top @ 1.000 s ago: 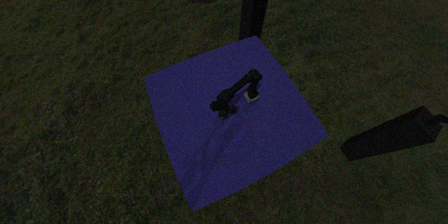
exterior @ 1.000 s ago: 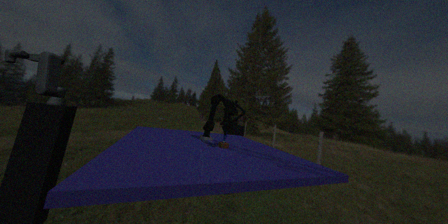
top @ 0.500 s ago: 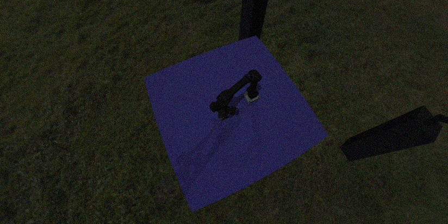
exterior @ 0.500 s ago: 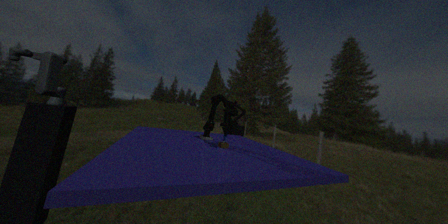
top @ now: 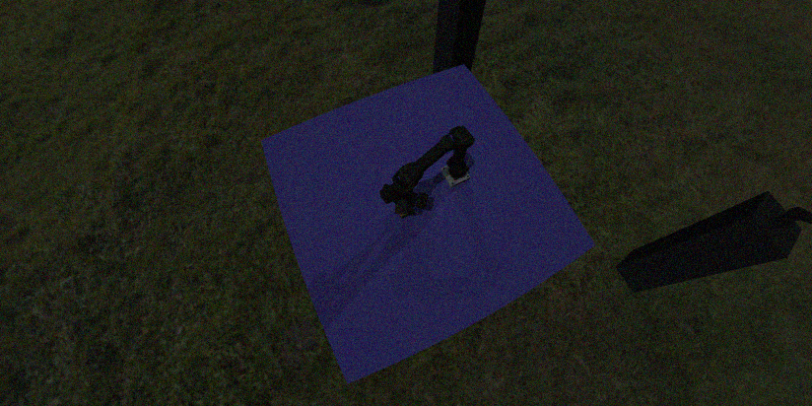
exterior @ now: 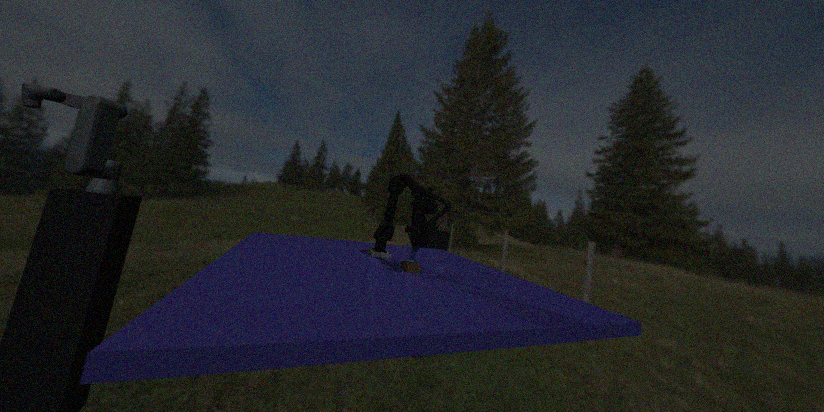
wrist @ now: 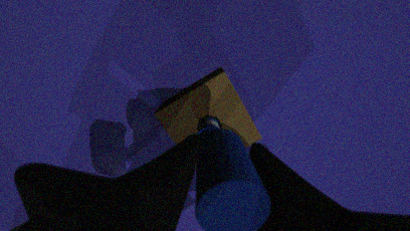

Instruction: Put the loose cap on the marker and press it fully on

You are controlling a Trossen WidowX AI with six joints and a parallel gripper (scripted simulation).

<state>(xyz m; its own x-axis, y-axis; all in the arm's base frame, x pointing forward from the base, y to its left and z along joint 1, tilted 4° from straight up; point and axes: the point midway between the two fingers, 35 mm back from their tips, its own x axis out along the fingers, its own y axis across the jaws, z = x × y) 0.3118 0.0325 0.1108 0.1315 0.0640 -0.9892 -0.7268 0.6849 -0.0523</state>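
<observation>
Right now my gripper tip is 2 cm below the blue cap. Also, from my gripper tip: holder block (7 cm below, 1 cm behind).
</observation>
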